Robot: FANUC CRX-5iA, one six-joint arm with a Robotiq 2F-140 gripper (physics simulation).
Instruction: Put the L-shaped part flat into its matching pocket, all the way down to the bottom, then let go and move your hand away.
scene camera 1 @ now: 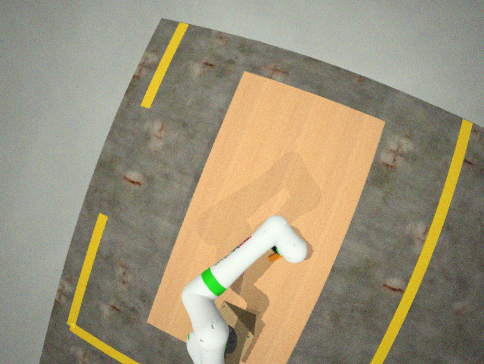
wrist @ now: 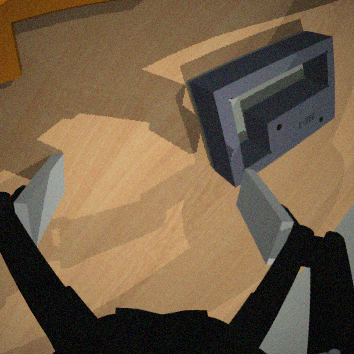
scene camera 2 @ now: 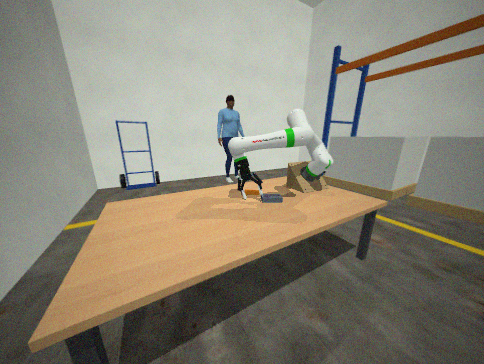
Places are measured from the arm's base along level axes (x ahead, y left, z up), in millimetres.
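Pixels of known places: gripper, fingertip midpoint: point(wrist: 152, 179) point(scene camera 2: 253, 196); arm's base, link origin: point(scene camera 1: 228, 339) point(scene camera 2: 307, 174).
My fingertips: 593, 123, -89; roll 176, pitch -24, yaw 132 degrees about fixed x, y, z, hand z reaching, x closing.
Note:
Ahead of a thing's pixels: the offset from my fingertips to its top centre, as dx, dy, dz. Level surfaces: height alone.
The orange L-shaped part @[-41, -120, +1] point(scene camera 1: 274, 257) point(scene camera 2: 252, 192) point(wrist: 7, 47) lies on the table, partly cut off at the top left of the wrist view. The dark blue-grey block @[-120, +47, +7] point(scene camera 2: 272, 198) point(wrist: 300, 134) with the L-shaped pocket sits at the upper right of the wrist view, and its pocket is empty. In scene camera 1 the block does not show. My gripper point(scene camera 2: 253, 196) point(wrist: 152, 179) is open and empty, low over the table. Its right fingertip appears close to the block's lower left corner in the wrist view; whether they touch I cannot tell. The orange part is outside the fingers.
The wooden table @[dz -29] point(scene camera 1: 310, 125) point(scene camera 2: 175, 250) carries the arm's wedge-shaped stand point(scene camera 1: 243, 332) point(scene camera 2: 297, 180). The arm's shadow falls over the table. Beyond the table in scene camera 2 are a standing person point(scene camera 2: 230, 122), a blue hand truck point(scene camera 2: 135, 151) and a rack point(scene camera 2: 331, 95).

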